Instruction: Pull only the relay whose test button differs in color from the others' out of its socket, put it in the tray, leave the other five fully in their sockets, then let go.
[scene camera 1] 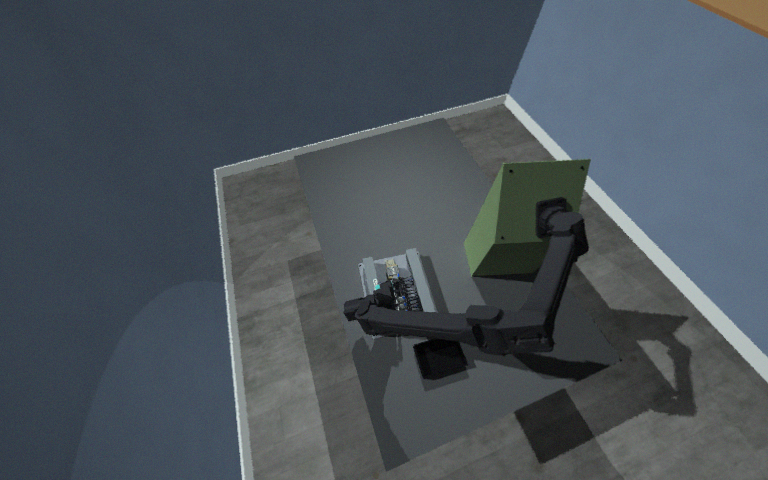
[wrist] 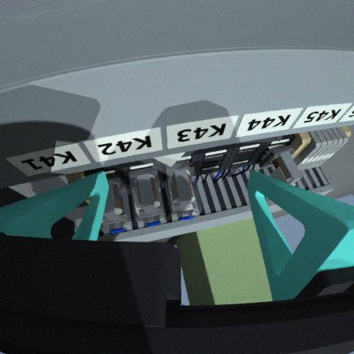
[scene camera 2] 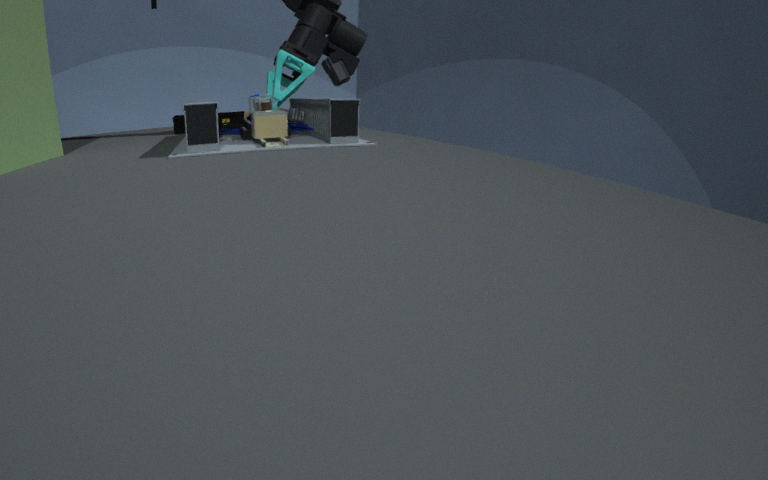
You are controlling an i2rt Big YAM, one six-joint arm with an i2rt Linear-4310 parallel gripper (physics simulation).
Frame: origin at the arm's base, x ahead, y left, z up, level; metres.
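Seen in the pictures: gripper, between the fingertips: (scene camera 1: 395, 301) (scene camera 2: 272, 105); arm's base, origin of its link: (scene camera 1: 549, 217).
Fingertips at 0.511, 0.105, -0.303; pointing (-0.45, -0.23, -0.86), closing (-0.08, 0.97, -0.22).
Pixels of each thing's top centre, then the offset from my fingertips to it, as dx, dy, dz. "spot": a spot on its surface instead.
- relay, centre of its top: (scene camera 2: 263, 93) -0.020, -0.095, +0.021
- black tray, a spot on its surface: (scene camera 1: 441, 362) spot: -0.131, +0.231, -0.048
In the wrist view, three clear-cased relays (wrist: 116, 197) (wrist: 147, 192) (wrist: 181, 190) stand in a row below labels K42 and K43, with blue parts at their lower ends. Another relay (wrist: 286, 167) stands farther right, partly behind the right fingertip. The differing test button cannot be told. My gripper (wrist: 177, 178) (scene camera 2: 275, 101) is open and empty, its teal fingers spread wide across the row; the three relays appear between the fingertips in view. In scene camera 2, the fingers are just above and behind a relay (scene camera 2: 261, 104). The black tray (scene camera 1: 441, 362) shows no relay inside.
Grey slotted ducts (scene camera 1: 420, 277) (scene camera 2: 310, 111) (scene camera 2: 201, 125) flank the relay row on a light panel. The duct's face carries labels K41 to K45 (wrist: 202, 132). Beige and grey terminal blocks (wrist: 321, 147) stand at the right end. The green arm base (scene camera 1: 529, 209) is behind. My forearm passes over the panel near the tray.
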